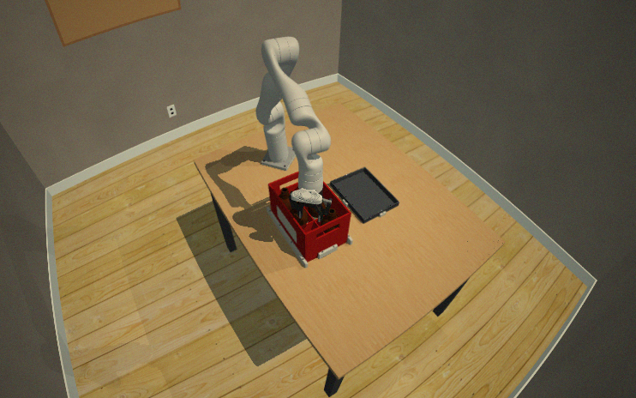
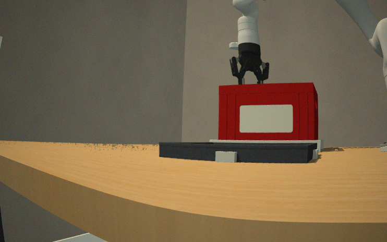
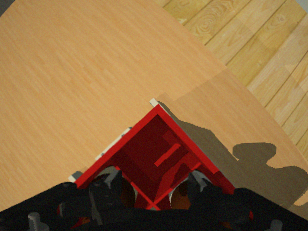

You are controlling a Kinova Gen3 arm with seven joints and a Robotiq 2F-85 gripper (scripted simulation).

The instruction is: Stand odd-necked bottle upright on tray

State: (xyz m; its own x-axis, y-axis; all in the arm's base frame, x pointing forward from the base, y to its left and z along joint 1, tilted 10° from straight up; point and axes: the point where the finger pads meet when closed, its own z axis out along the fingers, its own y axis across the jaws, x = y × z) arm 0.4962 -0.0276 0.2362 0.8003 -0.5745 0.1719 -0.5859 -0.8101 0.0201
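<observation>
My hand is 110 mm above the glass bottle, 90 mm to the right of it and 10 mm past it. Round my hand: dark grey tray (320 mm to the left, 180 mm below, 170 mm behind); red crate (110 mm below, 90 mm behind, 30 mm to the left).
</observation>
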